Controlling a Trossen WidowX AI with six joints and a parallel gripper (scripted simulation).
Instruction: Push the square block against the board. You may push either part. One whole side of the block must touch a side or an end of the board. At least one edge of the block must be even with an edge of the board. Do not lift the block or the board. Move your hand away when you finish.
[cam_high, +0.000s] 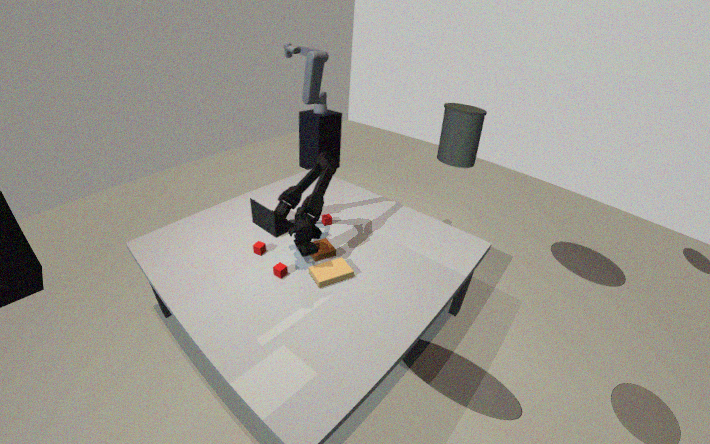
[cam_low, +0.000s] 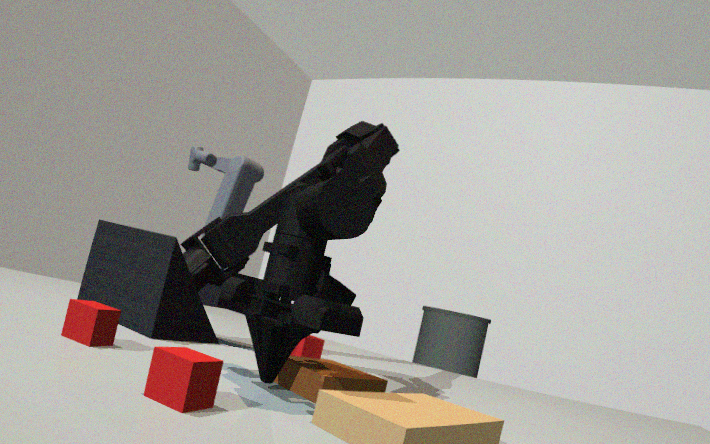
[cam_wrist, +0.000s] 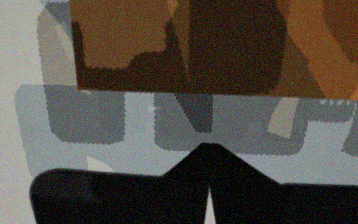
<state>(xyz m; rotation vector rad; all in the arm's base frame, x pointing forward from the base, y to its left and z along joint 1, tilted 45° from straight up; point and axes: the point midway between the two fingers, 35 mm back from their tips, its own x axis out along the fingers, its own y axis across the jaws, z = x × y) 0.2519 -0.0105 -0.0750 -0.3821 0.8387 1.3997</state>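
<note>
Now: the square block 80 mm to the left of my gripper tip, 20 mm ahead of it and 10 mm above it. Also, from my gripper tip: board: 160 mm ahead, 10 mm to the left, 10 mm above.
</note>
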